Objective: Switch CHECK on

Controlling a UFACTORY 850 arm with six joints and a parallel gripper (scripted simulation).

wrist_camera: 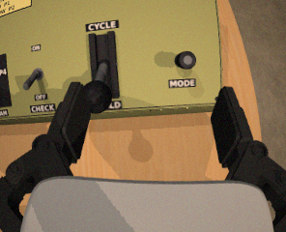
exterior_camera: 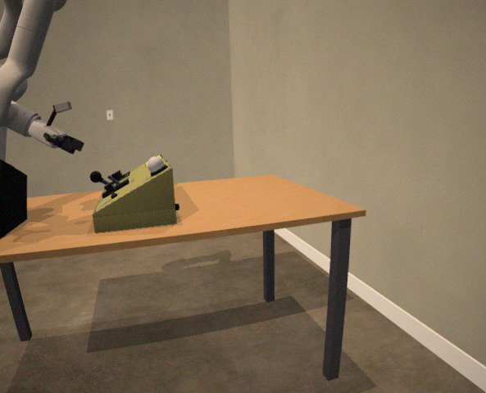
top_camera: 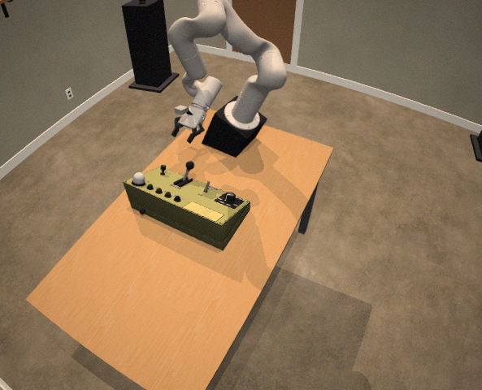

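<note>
My gripper is now 12 cm short of the check toggle, 17 cm to the right of it and 15 cm above it. The rest, counted from my hand: mode knob (9 cm ahead, 7 cm to the right, 14 cm below); cycle lever (8 cm ahead, 5 cm to the left, 13 cm below); olive-green console (15 cm ahead, 10 cm to the left, 17 cm below).
</note>
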